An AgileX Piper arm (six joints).
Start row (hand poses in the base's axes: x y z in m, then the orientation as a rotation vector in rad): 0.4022, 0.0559, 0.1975, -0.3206, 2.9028, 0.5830
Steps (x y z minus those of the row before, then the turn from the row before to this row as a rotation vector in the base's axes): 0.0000, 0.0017, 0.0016, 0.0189, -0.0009, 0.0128; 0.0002, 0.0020, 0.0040, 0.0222, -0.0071, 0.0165; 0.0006, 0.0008, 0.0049, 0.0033, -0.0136, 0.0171; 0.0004, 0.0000, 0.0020, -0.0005, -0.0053, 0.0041; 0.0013, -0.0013, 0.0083, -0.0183, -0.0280, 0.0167; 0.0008, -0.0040, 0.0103, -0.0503, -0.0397, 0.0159; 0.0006, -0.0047, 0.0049, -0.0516, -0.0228, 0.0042; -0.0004, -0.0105, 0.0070, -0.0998, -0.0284, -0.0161; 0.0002, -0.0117, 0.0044, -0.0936, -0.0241, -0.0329; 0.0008, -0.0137, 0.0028, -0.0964, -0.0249, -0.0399; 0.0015, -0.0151, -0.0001, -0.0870, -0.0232, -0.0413; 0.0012, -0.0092, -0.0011, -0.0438, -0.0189, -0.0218; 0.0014, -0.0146, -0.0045, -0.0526, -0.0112, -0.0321; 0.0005, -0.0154, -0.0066, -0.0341, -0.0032, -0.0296; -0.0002, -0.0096, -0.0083, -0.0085, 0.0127, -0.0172
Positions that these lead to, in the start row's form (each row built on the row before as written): 0.4022, 0.0576, 0.1991, -0.3371, 2.8946, 0.6117; 0.4024, 0.0596, 0.2031, -0.3598, 2.8788, 0.6434; 0.4030, 0.0604, 0.2080, -0.3872, 2.8645, 0.6460; 0.4034, 0.0604, 0.2100, -0.3944, 2.8597, 0.6440; 0.4047, 0.0591, 0.2183, -0.4271, 2.8406, 0.6107; 0.4055, 0.0551, 0.2286, -0.4654, 2.8225, 0.5286; 0.4061, 0.0504, 0.2335, -0.4841, 2.8197, 0.4493; 0.4057, 0.0399, 0.2405, -0.4832, 2.8265, 0.2972; 0.4059, 0.0282, 0.2449, -0.4558, 2.8314, 0.1521; 0.4067, 0.0145, 0.2477, -0.4181, 2.8302, 0.0020; 0.4082, -0.0006, 0.2476, -0.3757, 2.8230, -0.1339; 0.4094, -0.0098, 0.2465, -0.3515, 2.8100, -0.2031; 0.4108, -0.0244, 0.2420, -0.3163, 2.8049, -0.2856; 0.4113, -0.0398, 0.2354, -0.2820, 2.8062, -0.3406; 0.4111, -0.0494, 0.2271, -0.2630, 2.8218, -0.3559
